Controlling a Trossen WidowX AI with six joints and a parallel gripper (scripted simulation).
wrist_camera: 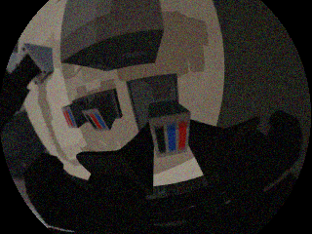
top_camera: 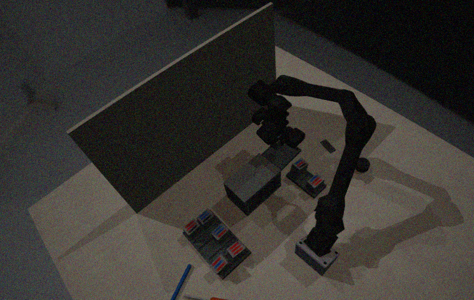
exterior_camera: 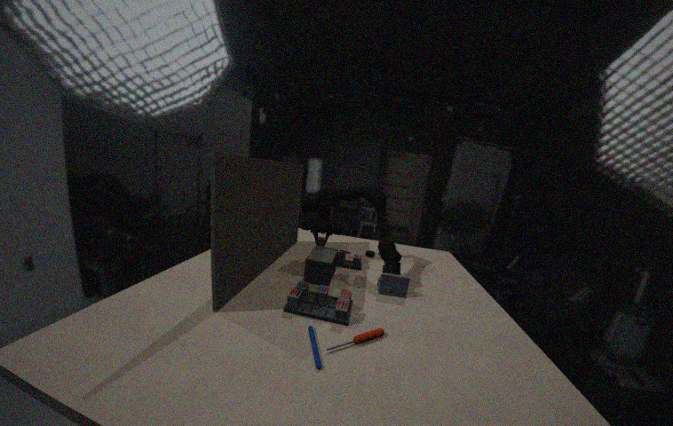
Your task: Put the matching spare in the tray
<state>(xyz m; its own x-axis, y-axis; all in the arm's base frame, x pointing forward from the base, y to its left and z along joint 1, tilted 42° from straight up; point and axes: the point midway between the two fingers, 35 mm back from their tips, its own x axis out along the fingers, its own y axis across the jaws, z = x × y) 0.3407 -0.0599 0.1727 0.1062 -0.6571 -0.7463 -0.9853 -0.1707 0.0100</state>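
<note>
Right now the flat grey tray is 7 cm below my gripper tip and 1 cm behind it. Round my gripper tip: dark wall panel: 18 cm to the left, 17 cm ahead, 15 cm above; black tape roll: 24 cm behind, 18 cm to the right, 6 cm below; mounted unit: 17 cm to the left, 6 cm behind, 2 cm below.
</note>
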